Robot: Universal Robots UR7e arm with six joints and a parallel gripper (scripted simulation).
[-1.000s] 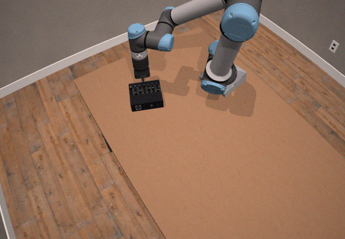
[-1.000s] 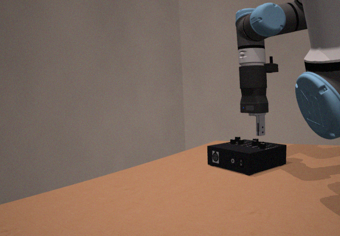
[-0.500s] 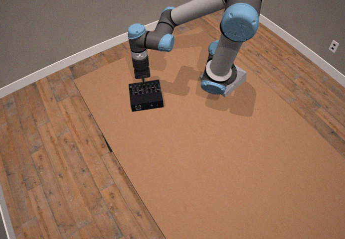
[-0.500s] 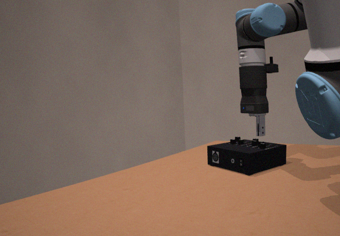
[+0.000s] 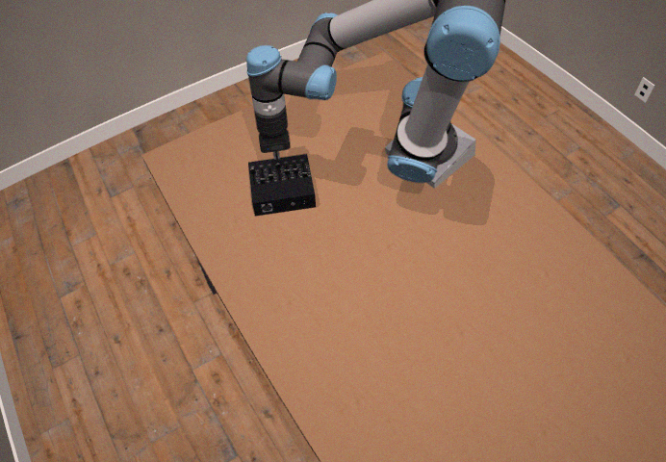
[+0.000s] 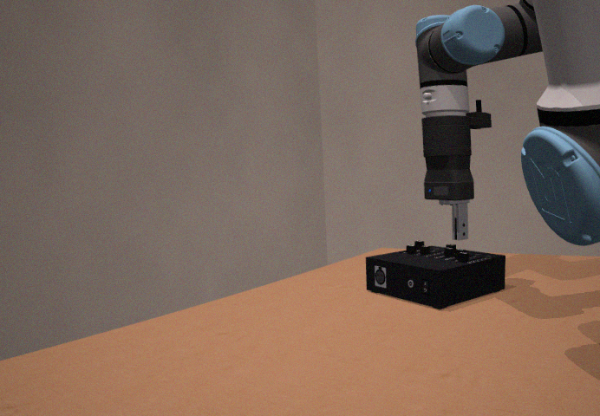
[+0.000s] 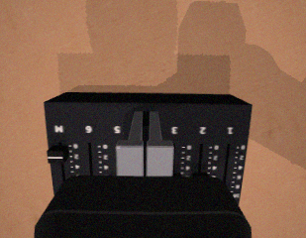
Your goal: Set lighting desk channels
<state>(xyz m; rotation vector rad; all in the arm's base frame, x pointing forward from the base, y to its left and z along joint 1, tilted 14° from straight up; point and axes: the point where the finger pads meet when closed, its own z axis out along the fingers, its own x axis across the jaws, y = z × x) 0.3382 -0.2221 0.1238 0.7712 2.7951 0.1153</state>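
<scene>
Right now the channel 3 fader cap is 1 cm ahead of my hand, 5 cm to the left of it and 3 cm below it. Round my hand: channel 2 fader cap 1 cm behind, 6 cm to the left, 3 cm below; then master fader cap 7 cm ahead, 1 cm to the right, 3 cm below; then channel 1 fader cap 2 cm behind, 9 cm to the left, 3 cm below.
</scene>
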